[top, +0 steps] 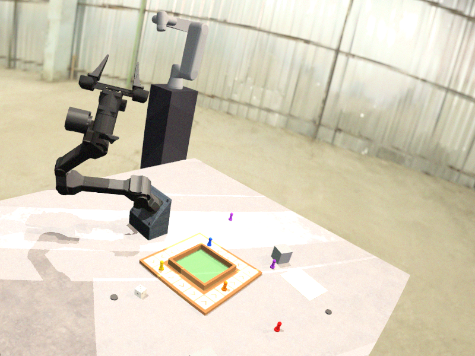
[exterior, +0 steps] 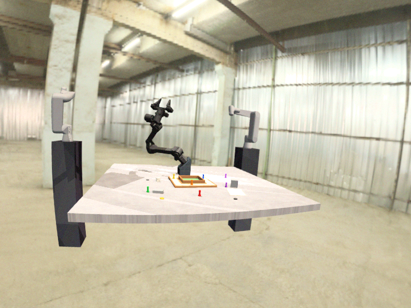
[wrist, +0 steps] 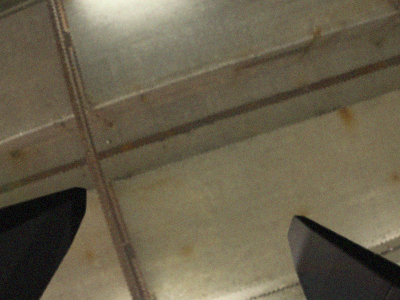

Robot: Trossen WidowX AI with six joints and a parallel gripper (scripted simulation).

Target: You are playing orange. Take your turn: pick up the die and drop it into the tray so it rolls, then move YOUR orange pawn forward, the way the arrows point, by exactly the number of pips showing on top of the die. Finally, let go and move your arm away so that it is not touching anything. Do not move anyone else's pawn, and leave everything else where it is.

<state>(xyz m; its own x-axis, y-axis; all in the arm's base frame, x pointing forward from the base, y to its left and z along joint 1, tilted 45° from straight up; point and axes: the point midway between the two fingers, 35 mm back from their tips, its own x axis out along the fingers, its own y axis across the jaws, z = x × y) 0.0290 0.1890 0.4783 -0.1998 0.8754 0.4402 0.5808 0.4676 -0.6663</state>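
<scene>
The white die lies 60 cm below my gripper tip, 23 cm ahead of it and 4 cm to the right of it. The rest, counted from my gripper tip: yellow pawn (58 cm below, 18 cm ahead, 8 cm to the left); then blue pawn (58 cm below, 30 cm to the left, 17 cm ahead); then orange pawn (58 cm below, 36 cm ahead, 17 cm to the left).
</scene>
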